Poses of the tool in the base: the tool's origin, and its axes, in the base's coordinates. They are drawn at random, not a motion.
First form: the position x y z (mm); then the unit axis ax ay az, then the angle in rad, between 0 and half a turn.
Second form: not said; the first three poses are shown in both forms.
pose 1, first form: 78.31 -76.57 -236.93 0.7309 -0.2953 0.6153 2.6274
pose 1, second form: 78.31 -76.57 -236.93 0.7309 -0.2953 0.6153 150.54
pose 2, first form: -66.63 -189.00 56.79 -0.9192 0.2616 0.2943 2.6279
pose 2, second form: -66.63 -189.00 56.79 -0.9192 0.2616 0.2943 150.57
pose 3, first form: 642.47 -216.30 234.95 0.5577 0.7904 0.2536 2.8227
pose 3, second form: 642.47 -216.30 234.95 0.5577 0.7904 0.2536 161.73
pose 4, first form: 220.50 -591.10 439.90 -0.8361 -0.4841 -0.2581 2.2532
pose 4, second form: 220.50 -591.10 439.90 -0.8361 -0.4841 -0.2581 129.10
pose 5, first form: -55.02 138.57 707.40 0.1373 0.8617 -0.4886 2.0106
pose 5, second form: -55.02 138.57 707.40 0.1373 0.8617 -0.4886 115.20
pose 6, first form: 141.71 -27.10 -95.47 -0.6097 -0.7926 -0.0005 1.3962
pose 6, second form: 141.71 -27.10 -95.47 -0.6097 -0.7926 -0.0005 80.00
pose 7, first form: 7.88 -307.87 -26.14 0.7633 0.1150 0.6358 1.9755
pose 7, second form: 7.88 -307.87 -26.14 0.7633 0.1150 0.6358 113.19
